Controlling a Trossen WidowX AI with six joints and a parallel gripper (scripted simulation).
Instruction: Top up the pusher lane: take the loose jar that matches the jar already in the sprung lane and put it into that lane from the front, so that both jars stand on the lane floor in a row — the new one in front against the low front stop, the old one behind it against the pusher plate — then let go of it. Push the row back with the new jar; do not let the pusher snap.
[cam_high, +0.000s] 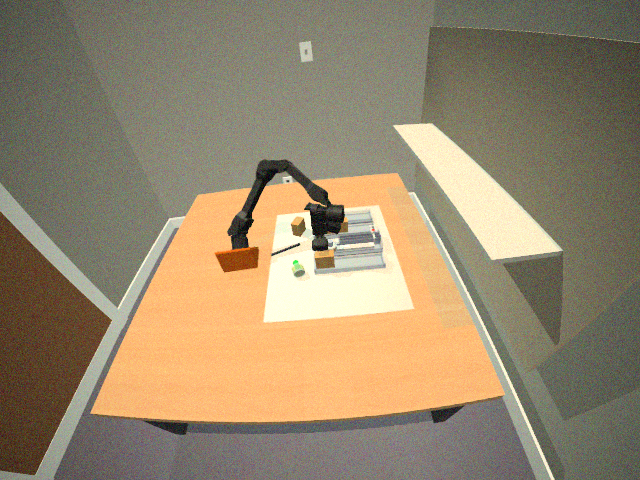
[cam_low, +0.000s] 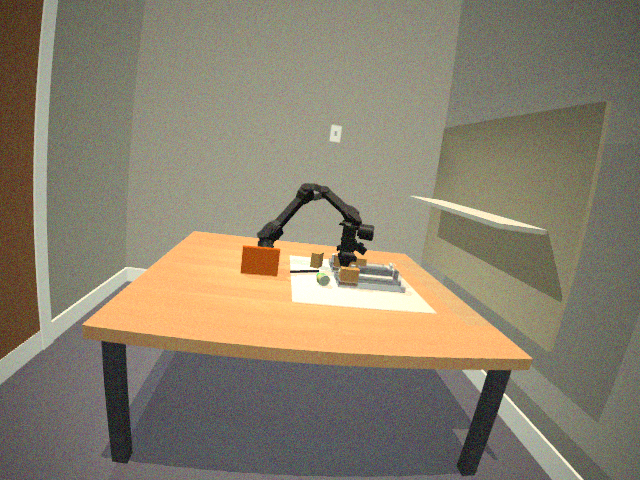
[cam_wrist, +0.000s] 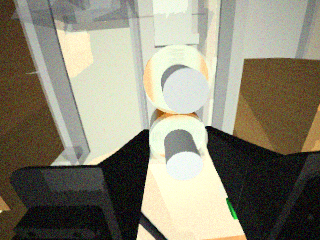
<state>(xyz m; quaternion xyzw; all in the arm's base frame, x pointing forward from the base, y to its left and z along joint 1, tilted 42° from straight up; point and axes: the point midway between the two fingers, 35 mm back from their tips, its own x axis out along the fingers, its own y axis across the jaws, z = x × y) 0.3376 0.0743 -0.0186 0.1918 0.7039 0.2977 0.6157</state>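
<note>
My gripper tip is 14 cm short of the grey lane rack, 4 cm to the right of it and 1 cm above it. The rest, counted from my gripper tip: tan block 12 cm behind, 14 cm to the left; wall shelf 50 cm ahead, 5 cm to the left, 33 cm above; thin black stick 17 cm behind, 2 cm to the left, 3 cm below.
</note>
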